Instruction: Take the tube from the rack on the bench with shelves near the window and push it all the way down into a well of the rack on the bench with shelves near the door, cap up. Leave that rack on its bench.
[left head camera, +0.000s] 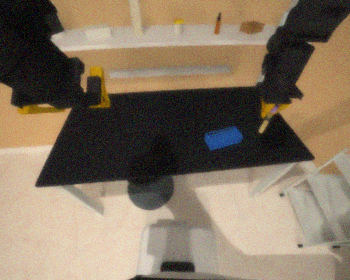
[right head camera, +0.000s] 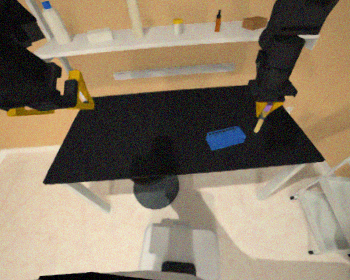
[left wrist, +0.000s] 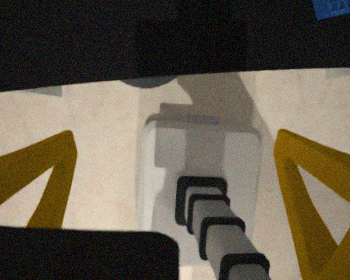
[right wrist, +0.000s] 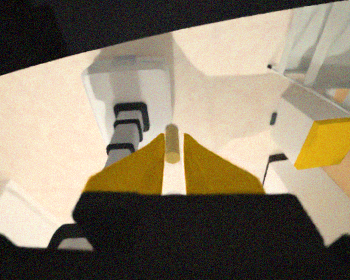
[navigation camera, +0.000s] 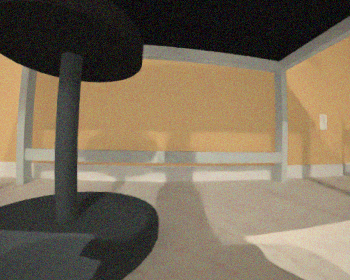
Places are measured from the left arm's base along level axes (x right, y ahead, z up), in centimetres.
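Pixels of known places: left gripper, fingertip midpoint: (left head camera: 86, 106) (right head camera: 73, 108) (left wrist: 175, 141); right gripper, fingertip midpoint: (left head camera: 265, 117) (right head camera: 260, 115) (right wrist: 174, 140).
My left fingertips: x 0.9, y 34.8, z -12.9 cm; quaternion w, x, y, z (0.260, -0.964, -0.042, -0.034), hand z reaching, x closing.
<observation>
For each thing: its top centre in the pictures, then the offset to it from my left fingertips. "*": a spot on its surface instead. Level surfaces: height alone.
- tube at its top centre: (right wrist: 177, 232) (right head camera: 269, 103) (left head camera: 276, 105) dx +46.0, dy +10.0, dz -5.9 cm
- blue rack at its top centre: (right head camera: 226, 134) (left head camera: 224, 134) dx +46.3, dy +34.5, dz -46.1 cm
- bench at its surface level: dz -51.8 cm
- white shelf at a spot on its surface: (right head camera: 150, 44) * dx +5.5, dy +56.6, dz -6.5 cm
- small yellow-capped jar at a spot on its surface: (right head camera: 177, 26) (left head camera: 178, 26) * dx +17.9, dy +69.6, dz -2.6 cm
My right gripper (left head camera: 273, 111) (right head camera: 267, 110) (right wrist: 174, 140) is shut on the tube (left head camera: 265, 125) (right head camera: 259, 124) (right wrist: 172, 144), above the right part of the black bench top. The tube has a yellowish lower part, and a purple part shows between the fingers in the head views. The blue rack (left head camera: 223, 138) (right head camera: 226, 138) (left wrist: 332, 7) stands on the bench (left head camera: 115, 140) (right head camera: 115, 135), to the left of the tube in the head views. My left gripper (left wrist: 175, 141) is open and empty, at the left of the head views. Which bench this is, I cannot tell.
A round dark stool (left head camera: 150, 192) (right head camera: 156, 191) (navigation camera: 68, 135) stands at the bench's front edge. A white shelf (left head camera: 155, 37) (right head camera: 150, 44) behind the bench holds bottles and a small yellow-capped jar (left head camera: 178, 26) (right head camera: 177, 26). A pale framed cart or chair stands at the lower right in the head views.
</observation>
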